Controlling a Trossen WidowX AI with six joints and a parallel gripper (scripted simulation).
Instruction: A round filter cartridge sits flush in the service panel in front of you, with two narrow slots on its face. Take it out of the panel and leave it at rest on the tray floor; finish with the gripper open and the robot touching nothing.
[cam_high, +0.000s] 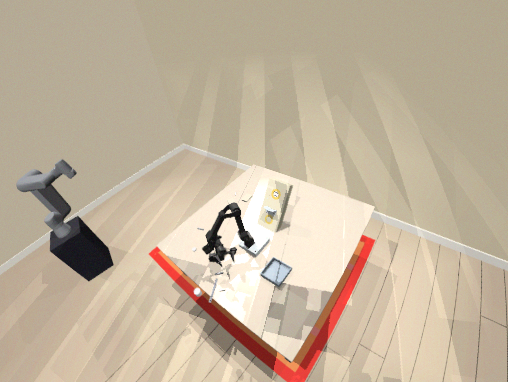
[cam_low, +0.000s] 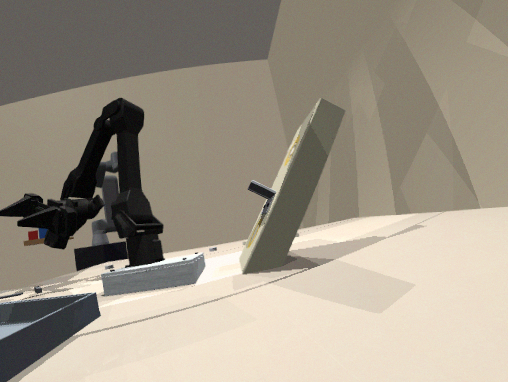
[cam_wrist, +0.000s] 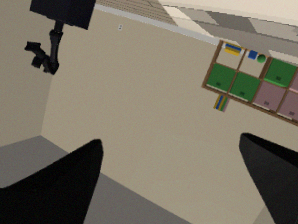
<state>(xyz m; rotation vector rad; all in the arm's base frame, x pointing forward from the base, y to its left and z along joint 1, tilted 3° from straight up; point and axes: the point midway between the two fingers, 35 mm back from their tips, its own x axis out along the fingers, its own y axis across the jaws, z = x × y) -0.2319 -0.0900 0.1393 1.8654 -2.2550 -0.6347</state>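
My gripper tip is now 610 mm short of the round filter cartridge, 180 mm to the right of it and 50 mm below it. From my gripper tip the other things lie so: service panel: 570 mm ahead, 170 mm to the left, 20 mm below; then grey ledge: 510 mm ahead, 160 mm to the left, 40 mm below; then tray: 220 mm ahead, 170 mm to the right, 160 mm below.
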